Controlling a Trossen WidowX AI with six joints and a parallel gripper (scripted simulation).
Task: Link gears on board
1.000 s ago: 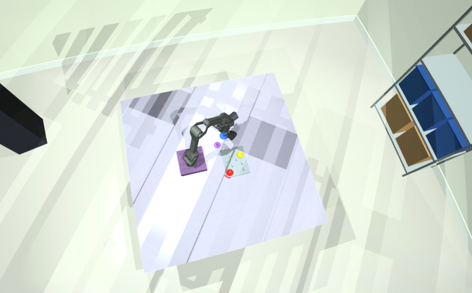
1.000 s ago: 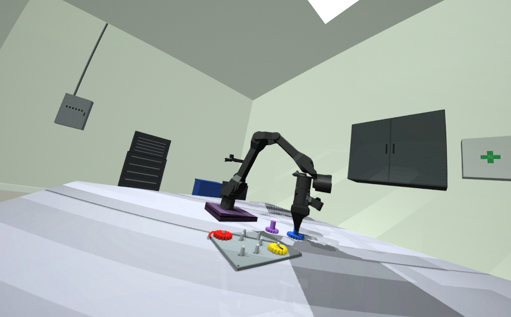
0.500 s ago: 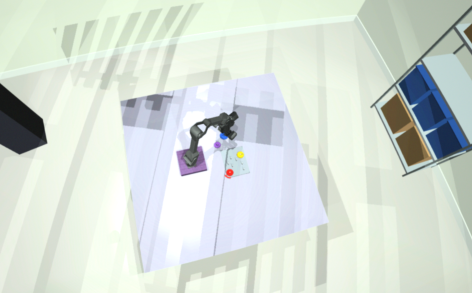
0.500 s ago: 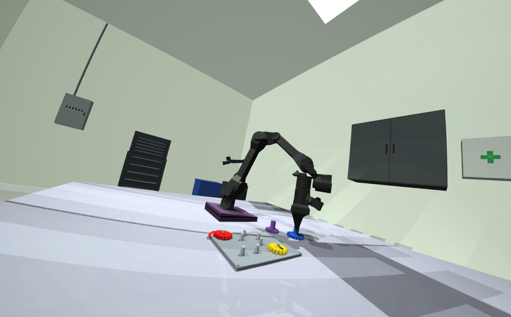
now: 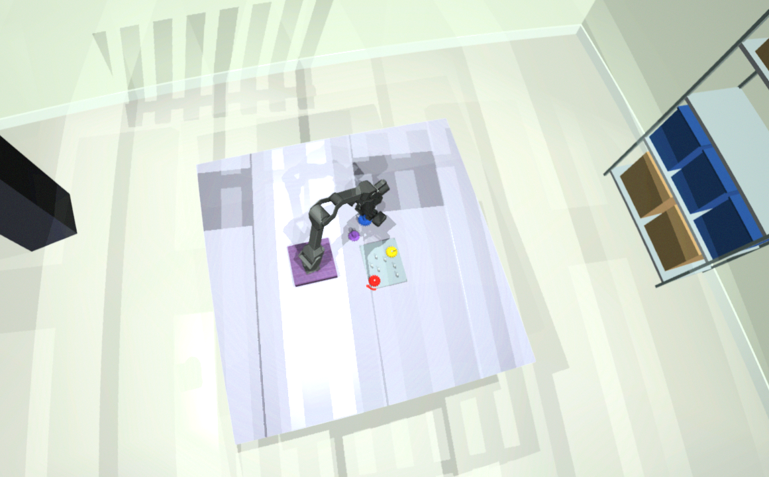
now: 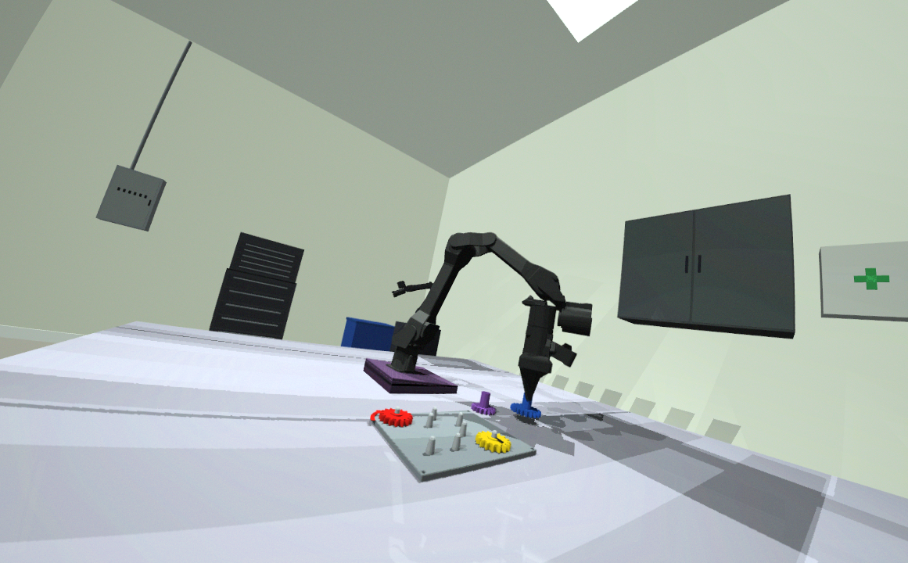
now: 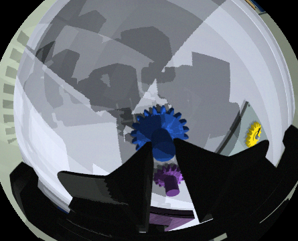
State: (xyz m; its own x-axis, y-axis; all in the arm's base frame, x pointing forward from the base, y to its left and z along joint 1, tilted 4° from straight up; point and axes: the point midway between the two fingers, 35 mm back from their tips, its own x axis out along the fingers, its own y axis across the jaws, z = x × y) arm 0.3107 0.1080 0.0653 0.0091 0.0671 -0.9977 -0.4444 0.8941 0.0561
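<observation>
Now: the red gear 280 mm to the right of my gripper tip, 80 mm behind it and 30 mm below it. From my gripper tip the other things lie so: yellow gear: 190 mm to the right, 50 mm ahead, 30 mm below; purple gear: 80 mm behind, 50 mm to the right, 30 mm below; blue gear: 10 mm below.
</observation>
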